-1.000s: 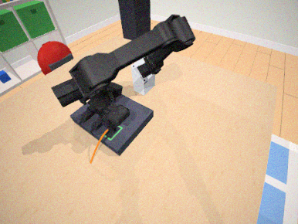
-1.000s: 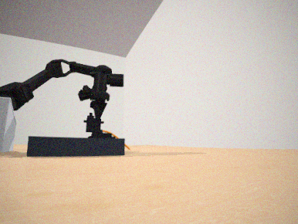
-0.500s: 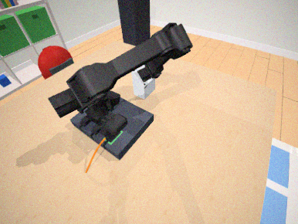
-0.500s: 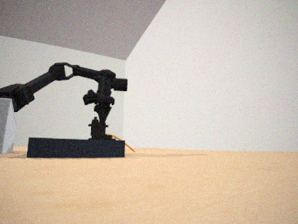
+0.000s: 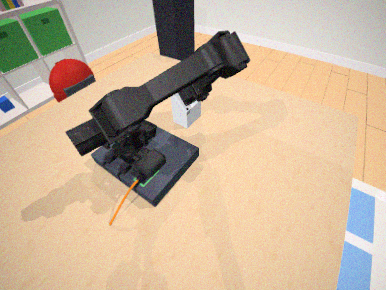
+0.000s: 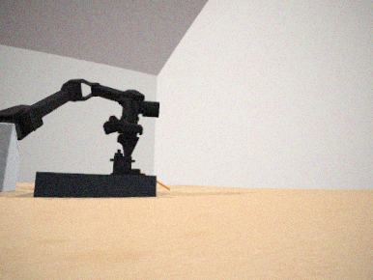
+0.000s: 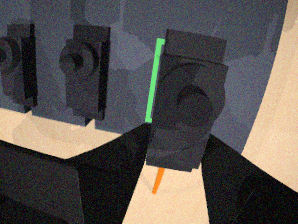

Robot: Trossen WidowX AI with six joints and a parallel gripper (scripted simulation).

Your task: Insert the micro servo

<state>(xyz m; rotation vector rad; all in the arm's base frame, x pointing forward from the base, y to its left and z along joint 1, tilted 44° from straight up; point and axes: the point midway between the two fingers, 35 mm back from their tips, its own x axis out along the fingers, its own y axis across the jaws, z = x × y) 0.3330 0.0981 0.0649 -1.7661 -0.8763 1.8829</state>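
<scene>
Now: the dark deck 11 cm behind my gripper tip, 9 cm to the right of it and 8 cm below it.
</scene>
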